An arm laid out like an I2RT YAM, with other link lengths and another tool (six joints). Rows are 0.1 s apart.
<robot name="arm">
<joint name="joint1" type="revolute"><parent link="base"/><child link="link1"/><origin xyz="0.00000 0.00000 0.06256"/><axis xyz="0 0 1"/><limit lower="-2.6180" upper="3.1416"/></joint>
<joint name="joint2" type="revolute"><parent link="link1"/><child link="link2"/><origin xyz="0.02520 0.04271 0.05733"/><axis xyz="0 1 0"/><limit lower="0.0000" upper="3.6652"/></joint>
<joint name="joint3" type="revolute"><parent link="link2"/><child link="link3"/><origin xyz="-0.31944 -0.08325 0.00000"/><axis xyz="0 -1 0"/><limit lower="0.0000" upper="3.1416"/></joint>
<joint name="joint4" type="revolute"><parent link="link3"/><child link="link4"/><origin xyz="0.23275 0.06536 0.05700"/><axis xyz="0 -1 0"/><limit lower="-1.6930" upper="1.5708"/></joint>
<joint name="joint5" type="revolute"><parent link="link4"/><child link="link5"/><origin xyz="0.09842 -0.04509 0.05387"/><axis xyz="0 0 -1"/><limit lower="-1.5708" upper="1.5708"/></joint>
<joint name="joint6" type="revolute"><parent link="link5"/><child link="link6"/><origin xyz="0.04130 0.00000 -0.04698"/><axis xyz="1 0 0"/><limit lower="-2.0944" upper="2.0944"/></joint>
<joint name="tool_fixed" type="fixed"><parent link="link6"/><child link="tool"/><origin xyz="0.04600 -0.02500 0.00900" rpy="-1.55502 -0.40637 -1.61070"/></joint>
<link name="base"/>
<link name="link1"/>
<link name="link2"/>
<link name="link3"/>
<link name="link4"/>
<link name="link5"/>
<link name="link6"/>
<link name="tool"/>
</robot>
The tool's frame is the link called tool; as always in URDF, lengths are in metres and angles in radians.
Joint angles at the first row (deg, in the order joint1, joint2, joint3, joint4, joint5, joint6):
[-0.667, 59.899, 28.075, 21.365, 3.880, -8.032]
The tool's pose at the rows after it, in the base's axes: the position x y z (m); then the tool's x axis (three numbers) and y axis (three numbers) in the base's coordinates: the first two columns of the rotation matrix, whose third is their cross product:
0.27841, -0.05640, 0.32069, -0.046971, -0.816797, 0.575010, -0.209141, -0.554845, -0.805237
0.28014, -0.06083, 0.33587, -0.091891, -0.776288, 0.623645, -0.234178, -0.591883, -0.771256
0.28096, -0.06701, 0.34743, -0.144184, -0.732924, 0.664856, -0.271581, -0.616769, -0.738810
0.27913, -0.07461, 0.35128, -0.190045, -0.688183, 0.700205, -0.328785, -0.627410, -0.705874
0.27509, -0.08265, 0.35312, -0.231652, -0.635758, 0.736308, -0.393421, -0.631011, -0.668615
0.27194, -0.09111, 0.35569, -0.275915, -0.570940, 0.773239, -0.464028, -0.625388, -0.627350
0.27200, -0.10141, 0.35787, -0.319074, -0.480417, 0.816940, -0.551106, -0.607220, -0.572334
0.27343, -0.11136, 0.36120, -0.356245, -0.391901, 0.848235, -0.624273, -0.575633, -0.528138
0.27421, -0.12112, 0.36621, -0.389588, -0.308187, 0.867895, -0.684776, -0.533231, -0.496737
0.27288, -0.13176, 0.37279, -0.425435, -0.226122, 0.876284, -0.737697, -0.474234, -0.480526
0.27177, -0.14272, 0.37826, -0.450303, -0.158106, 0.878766, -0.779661, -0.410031, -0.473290
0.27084, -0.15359, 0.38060, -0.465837, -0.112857, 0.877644, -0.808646, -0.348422, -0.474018
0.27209, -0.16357, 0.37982, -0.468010, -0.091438, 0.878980, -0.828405, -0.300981, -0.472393
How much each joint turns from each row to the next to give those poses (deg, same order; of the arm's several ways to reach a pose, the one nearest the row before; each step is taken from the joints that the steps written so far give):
[0.002, 0.043, 2.274, -1.378, 2.821, -2.798]
[-0.024, 0.153, 2.774, -1.791, 3.473, -3.038]
[-0.261, 0.438, 2.011, -0.764, 3.957, -2.667]
[-0.503, 0.306, 0.788, -0.547, 4.240, -2.207]
[-0.613, 0.065, 0.240, -0.306, 4.480, -2.361]
[-0.611, 0.569, 0.219, 0.655, 5.203, -2.688]
[-0.853, 1.900, 0.153, 2.578, 6.382, -3.803]
[-1.028, 2.362, 0.174, 3.915, 5.682, -3.716]
[-1.201, 2.316, 0.327, 4.436, 5.028, -3.563]
[-1.487, 2.187, 0.504, 4.788, 4.960, -3.300]
[-1.705, 2.163, 0.830, 3.933, 4.066, -2.579]
[-1.791, 1.858, 0.941, 2.163, 2.908, -1.071]
[-1.640, 1.618, 1.157, -0.020, 1.529, 0.240]

